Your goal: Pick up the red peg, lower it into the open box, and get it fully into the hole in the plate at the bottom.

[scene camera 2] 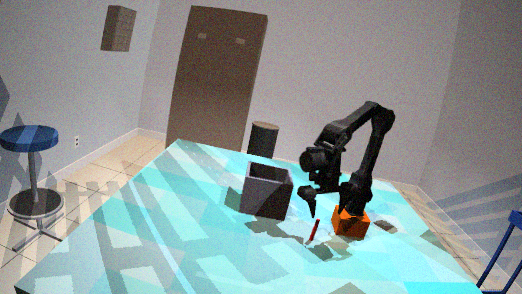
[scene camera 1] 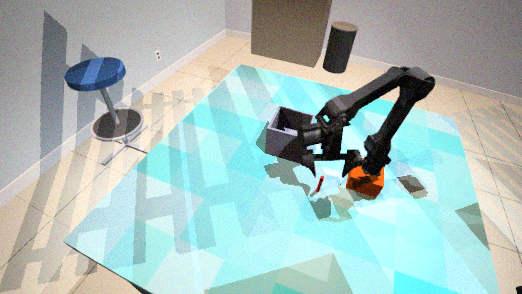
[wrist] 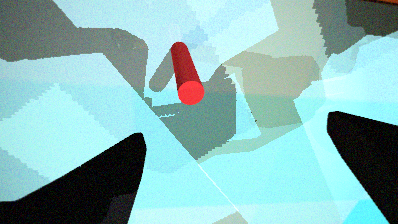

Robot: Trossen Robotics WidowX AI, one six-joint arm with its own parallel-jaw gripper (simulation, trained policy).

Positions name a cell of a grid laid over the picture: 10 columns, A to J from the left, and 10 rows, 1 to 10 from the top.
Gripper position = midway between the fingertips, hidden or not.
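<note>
A red peg (wrist: E5) is part of the scene, and so is a box (scene camera 2: F7). Scene camera 1 shows the box (scene camera 1: F5) as well, while in the wrist view the box is out of frame. The gripper (scene camera 2: G8) can also be found as the gripper (scene camera 1: G7) and the gripper (wrist: F6).
</note>
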